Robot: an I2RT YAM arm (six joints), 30 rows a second.
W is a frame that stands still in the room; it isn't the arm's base.
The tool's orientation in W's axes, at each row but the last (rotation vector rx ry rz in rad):
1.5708 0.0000 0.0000
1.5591 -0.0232 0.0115
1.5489 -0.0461 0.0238
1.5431 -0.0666 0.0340
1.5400 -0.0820 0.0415
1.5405 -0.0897 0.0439
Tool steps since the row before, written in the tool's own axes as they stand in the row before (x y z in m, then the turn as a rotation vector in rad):
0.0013 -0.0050 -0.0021 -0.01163 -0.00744 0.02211
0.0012 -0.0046 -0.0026 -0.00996 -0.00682 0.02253
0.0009 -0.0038 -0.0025 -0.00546 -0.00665 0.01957
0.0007 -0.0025 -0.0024 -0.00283 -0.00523 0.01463
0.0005 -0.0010 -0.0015 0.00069 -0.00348 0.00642
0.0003 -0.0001 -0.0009 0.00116 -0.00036 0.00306
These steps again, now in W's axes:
0.0013 0.0021 -0.0050 -0.01163 -0.02211 -0.00744
0.0013 0.0025 -0.0046 -0.00998 -0.02253 -0.00678
0.0011 0.0024 -0.0038 -0.00545 -0.01963 -0.00647
0.0009 0.0023 -0.0025 -0.00281 -0.01471 -0.00501
0.0006 0.0015 -0.0010 0.00079 -0.00654 -0.00323
0.0003 0.0009 -0.0001 0.00109 -0.00310 -0.00017

